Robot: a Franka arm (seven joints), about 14 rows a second.
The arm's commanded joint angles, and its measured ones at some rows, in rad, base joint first. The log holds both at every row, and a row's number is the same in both.
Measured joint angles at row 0:
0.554 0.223 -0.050 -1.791 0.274 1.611 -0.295
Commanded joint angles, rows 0 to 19:
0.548 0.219 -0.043 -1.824 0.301 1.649 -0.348
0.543 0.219 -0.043 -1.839 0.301 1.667 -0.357
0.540 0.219 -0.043 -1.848 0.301 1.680 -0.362
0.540 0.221 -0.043 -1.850 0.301 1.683 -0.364
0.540 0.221 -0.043 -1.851 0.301 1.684 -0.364
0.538 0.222 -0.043 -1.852 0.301 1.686 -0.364
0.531 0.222 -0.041 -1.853 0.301 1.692 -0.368
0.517 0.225 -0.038 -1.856 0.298 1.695 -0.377
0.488 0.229 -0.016 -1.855 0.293 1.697 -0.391
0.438 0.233 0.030 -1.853 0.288 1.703 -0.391
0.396 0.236 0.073 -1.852 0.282 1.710 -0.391
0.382 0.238 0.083 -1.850 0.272 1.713 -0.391
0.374 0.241 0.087 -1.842 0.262 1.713 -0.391
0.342 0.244 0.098 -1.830 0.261 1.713 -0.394
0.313 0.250 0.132 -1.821 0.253 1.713 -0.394
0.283 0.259 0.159 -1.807 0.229 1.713 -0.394
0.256 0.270 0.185 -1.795 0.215 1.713 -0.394
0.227 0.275 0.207 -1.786 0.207 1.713 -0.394
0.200 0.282 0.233 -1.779 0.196 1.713 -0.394
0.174 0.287 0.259 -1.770 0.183 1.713 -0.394
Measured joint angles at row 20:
0.233 0.252 0.198 -1.816 0.215 1.713 -0.377
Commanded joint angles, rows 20 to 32:
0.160 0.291 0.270 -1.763 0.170 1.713 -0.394
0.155 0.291 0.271 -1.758 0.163 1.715 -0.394
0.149 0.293 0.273 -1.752 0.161 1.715 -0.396
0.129 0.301 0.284 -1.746 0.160 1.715 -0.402
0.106 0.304 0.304 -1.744 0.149 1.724 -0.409
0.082 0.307 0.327 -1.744 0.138 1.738 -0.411
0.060 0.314 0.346 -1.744 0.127 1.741 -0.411
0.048 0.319 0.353 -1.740 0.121 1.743 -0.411
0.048 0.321 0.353 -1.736 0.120 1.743 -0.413
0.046 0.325 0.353 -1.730 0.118 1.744 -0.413
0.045 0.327 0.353 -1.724 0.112 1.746 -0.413
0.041 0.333 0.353 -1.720 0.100 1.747 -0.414
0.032 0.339 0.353 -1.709 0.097 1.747 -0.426
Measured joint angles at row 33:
0.056 0.308 0.335 -1.752 0.122 1.746 -0.398
